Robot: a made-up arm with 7 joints. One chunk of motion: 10 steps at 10 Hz.
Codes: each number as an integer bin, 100 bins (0 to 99) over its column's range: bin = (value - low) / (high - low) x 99, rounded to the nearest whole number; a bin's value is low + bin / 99 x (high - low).
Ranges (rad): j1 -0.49..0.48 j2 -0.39..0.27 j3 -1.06..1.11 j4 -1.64..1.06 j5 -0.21..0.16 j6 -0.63..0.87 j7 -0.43..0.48
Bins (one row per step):
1: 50 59 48 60 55 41 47
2: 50 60 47 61 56 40 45
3: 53 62 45 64 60 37 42
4: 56 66 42 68 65 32 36
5: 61 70 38 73 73 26 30
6: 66 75 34 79 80 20 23
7: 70 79 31 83 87 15 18
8: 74 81 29 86 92 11 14
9: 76 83 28 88 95 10 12
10: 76 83 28 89 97 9 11
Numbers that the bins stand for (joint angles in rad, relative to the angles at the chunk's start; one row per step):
1: -0.0001 0.0033 -0.0079 -0.0036 -0.0044 -0.0088 0.0020
2: -0.0001 0.0100 -0.0298 0.0236 -0.0007 -0.0239 -0.0164
3: 0.0293 0.0233 -0.0736 0.1055 0.0142 -0.0694 -0.0439
4: 0.0587 0.0500 -0.1394 0.2145 0.0329 -0.1452 -0.0991
5: 0.1077 0.0767 -0.2271 0.3509 0.0628 -0.2361 -0.1542
6: 0.1567 0.1100 -0.3147 0.5145 0.0890 -0.3270 -0.2186
7: 0.1959 0.1367 -0.3805 0.6236 0.1152 -0.4027 -0.2645
8: 0.2351 0.1500 -0.4243 0.7055 0.1338 -0.4633 -0.3013
9: 0.2546 0.1633 -0.4463 0.7600 0.1451 -0.4785 -0.3197
10: 0.2546 0.1633 -0.4463 0.7873 0.1525 -0.4936 -0.3289

